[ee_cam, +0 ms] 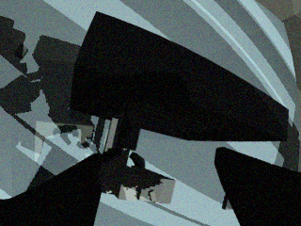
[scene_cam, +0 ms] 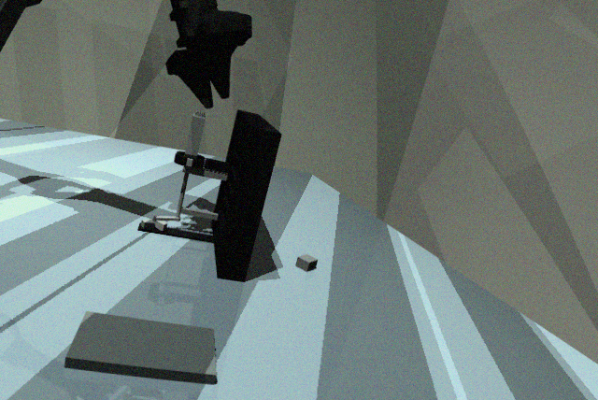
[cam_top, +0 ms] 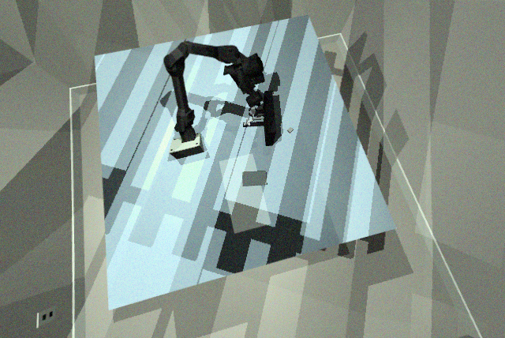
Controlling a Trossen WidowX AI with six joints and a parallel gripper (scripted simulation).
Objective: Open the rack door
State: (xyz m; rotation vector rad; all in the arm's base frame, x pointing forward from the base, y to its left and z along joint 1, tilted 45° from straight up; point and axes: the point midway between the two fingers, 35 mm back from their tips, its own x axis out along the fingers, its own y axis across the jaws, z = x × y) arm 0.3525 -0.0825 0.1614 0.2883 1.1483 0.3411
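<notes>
My gripper tip is 30 mm past the upright handle and 90 mm above it. The rest, counted from my gripper tip: flat grey slab 80 mm behind, 310 mm to the right, 190 mm below; then small grey cube 160 mm ahead, 100 mm to the right, 190 mm below.
</notes>
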